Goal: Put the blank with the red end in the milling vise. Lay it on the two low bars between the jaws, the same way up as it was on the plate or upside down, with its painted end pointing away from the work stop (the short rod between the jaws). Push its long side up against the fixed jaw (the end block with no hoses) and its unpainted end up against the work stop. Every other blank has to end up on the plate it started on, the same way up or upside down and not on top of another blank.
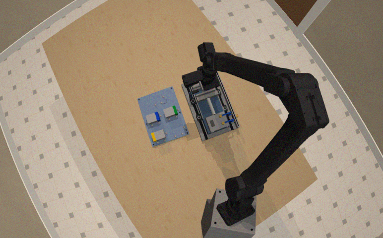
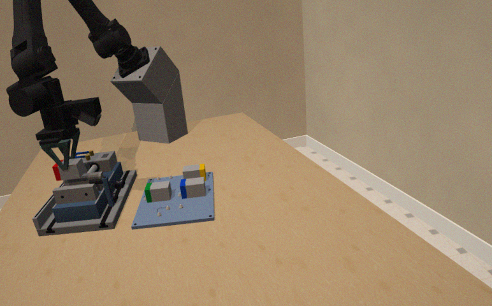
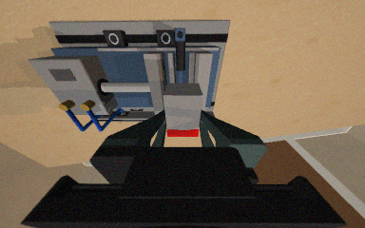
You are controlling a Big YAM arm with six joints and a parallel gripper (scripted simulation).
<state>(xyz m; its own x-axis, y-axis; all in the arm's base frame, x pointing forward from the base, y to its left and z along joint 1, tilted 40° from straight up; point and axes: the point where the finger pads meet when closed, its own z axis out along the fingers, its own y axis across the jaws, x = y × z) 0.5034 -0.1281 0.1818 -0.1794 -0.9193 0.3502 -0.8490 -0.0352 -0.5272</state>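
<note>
Now: hand 20 mm above the red-ended blank. The rest, counted from my hand: green-ended blank 200 mm to the left, 120 mm below; then fixed jaw 70 mm below, 30 mm ahead, 10 mm to the left; then work stop 60 mm to the left, 60 mm below, 10 mm ahead.
</note>
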